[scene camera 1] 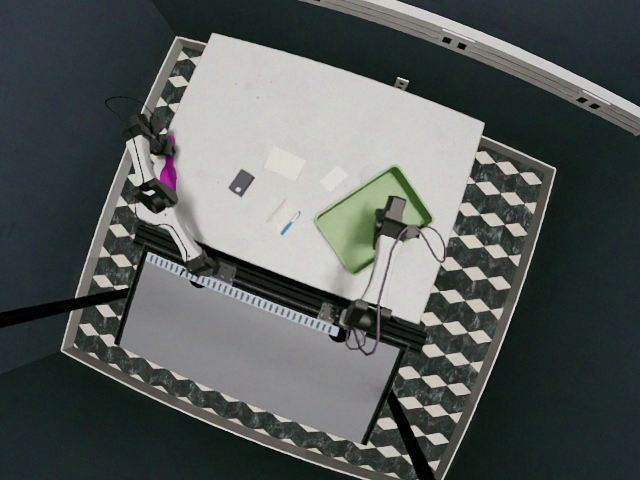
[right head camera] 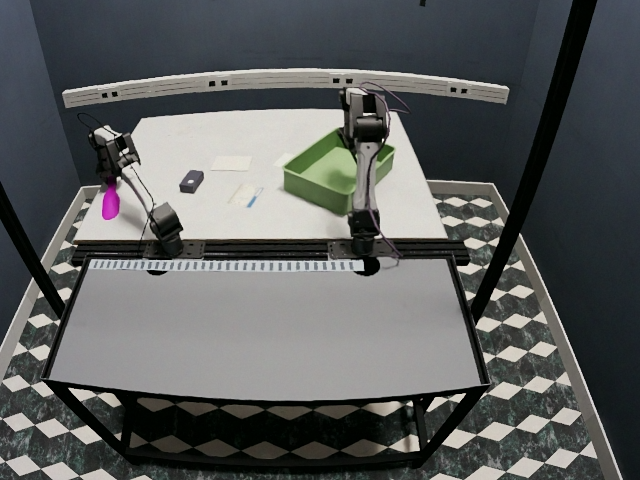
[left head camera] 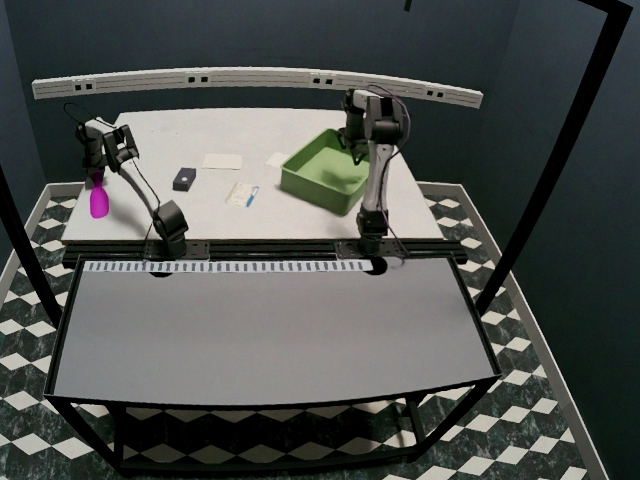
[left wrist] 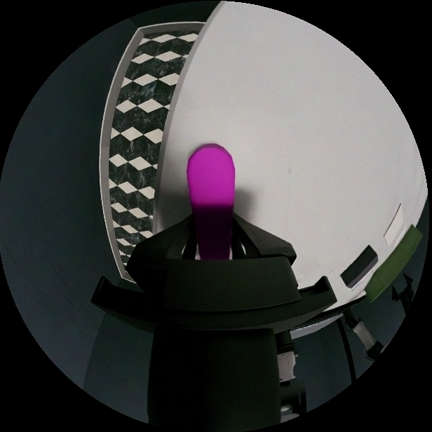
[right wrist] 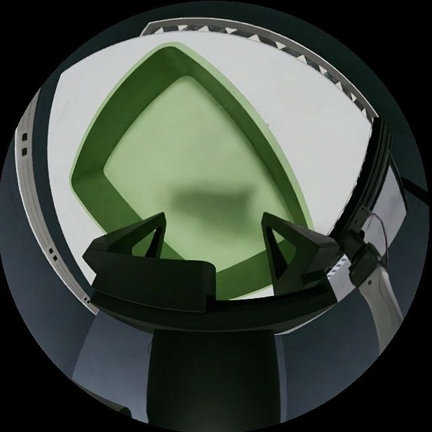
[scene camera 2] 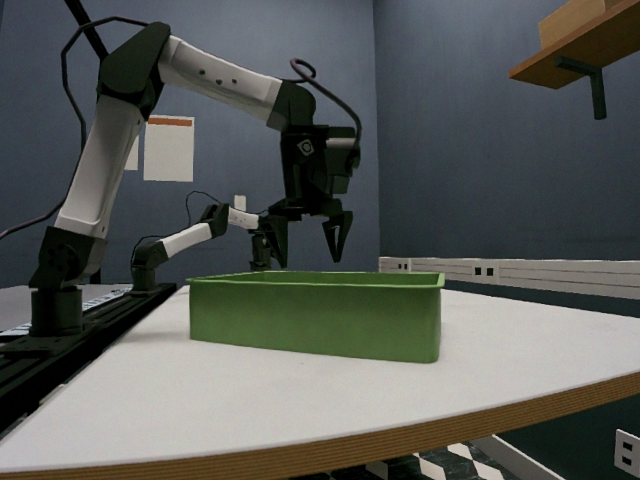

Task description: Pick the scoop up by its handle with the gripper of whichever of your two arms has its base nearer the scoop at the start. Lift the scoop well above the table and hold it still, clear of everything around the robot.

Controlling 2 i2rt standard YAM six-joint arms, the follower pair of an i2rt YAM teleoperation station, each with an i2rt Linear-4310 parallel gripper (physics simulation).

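Seen in the pictures: left gripper, between the fingertips: (scene camera 1: pixel 171 151) (right head camera: pixel 112 185) (left head camera: pixel 98 181); right gripper, between the fingertips: (right head camera: pixel 352 156) (left head camera: pixel 350 157) (scene camera 2: pixel 311 265); left arm's base, origin of its link: (scene camera 1: pixel 213 267) (right head camera: pixel 174 251) (left head camera: pixel 176 252) (scene camera 2: pixel 144 293); right arm's base, origin of its link: (right head camera: pixel 361 250) (left head camera: pixel 367 250) (scene camera 2: pixel 57 339).
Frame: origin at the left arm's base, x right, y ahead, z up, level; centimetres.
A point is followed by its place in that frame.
The magenta scoop (left head camera: pixel 99 200) @(x -31.8, y 24.1, z 1.1 cm) (right head camera: pixel 110 201) @(x -31.9, y 24.6, z 1.3 cm) (scene camera 1: pixel 168 175) @(x -32.0, y 28.8, z 1.8 cm) (left wrist: pixel 211 175) is at the table's left edge, its wide end toward the arm bases. My left gripper (left head camera: pixel 96 173) @(x -37.1, y 39.1, z -1.5 cm) (right head camera: pixel 110 178) @(x -37.1, y 39.1, z -1.5 cm) points down over it and is shut on its handle, one finger on each side in the left wrist view. The scoop looks level and at or close to the table top; any gap under it is too small to tell. It does not show in scene camera 2. My right gripper (scene camera 2: pixel 310 263) @(x 57.2, y 36.9, z 9.7 cm) (right wrist: pixel 213 217) is open and empty above the green bin.
The green bin (left head camera: pixel 310 192) @(x 42.5, y 25.3, z 2.4 cm) (right head camera: pixel 315 191) @(x 44.0, y 24.2, z 3.6 cm) (scene camera 2: pixel 315 320) @(x 66.3, y 35.0, z 2.8 cm) (right wrist: pixel 90 145) stands on the right of the table (left head camera: pixel 170 129) @(x -13.1, y 77.9, z -1.6 cm). A small dark box (left head camera: pixel 184 178) @(x -0.7, y 33.4, z 2.6 cm) (scene camera 1: pixel 241 182) @(x -0.6, y 36.3, z 1.9 cm) (left wrist: pixel 359 266), flat papers (left head camera: pixel 222 161) @(x 12.3, y 49.5, z -1.1 cm) and a blue-marked item (left head camera: pixel 252 196) @(x 23.5, y 27.9, z -1.5 cm) lie between bin and scoop.
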